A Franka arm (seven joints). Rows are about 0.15 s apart.
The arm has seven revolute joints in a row. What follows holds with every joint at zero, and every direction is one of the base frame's. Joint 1 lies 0.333 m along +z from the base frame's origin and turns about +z. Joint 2 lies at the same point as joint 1 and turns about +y. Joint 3 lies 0.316 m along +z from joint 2 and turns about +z. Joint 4 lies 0.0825 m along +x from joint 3 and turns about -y. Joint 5 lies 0.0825 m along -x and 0.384 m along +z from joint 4 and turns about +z. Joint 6 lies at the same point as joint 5 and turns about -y. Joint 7 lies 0.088 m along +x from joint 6 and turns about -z. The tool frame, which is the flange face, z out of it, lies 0.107 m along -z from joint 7; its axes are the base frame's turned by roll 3.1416, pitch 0 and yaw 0 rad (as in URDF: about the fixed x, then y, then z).
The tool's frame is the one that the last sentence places.
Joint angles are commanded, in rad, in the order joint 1, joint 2, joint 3, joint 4, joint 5, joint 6, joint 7. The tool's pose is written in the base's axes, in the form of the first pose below.
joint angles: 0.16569, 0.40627, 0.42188, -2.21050, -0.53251, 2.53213, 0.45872
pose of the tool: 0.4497 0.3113 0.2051; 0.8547 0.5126 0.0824; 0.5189 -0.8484 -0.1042; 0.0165 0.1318 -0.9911
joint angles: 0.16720, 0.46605, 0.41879, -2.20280, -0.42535, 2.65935, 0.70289
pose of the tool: 0.4538 0.3207 0.1890; 0.9757 0.2114 0.0577; 0.2103 -0.9773 0.0243; 0.0615 -0.0116 -0.9980
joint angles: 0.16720, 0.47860, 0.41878, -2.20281, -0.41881, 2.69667, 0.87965
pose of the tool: 0.4543 0.3233 0.1863; 0.9973 0.0321 0.0657; 0.0286 -0.9982 0.0535; 0.0673 -0.0515 -0.9964
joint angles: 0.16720, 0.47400, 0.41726, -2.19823, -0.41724, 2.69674, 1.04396
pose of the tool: 0.4572 0.3234 0.1900; 0.9882 -0.1345 0.0738; -0.1387 -0.9887 0.0562; 0.0654 -0.0658 -0.9957
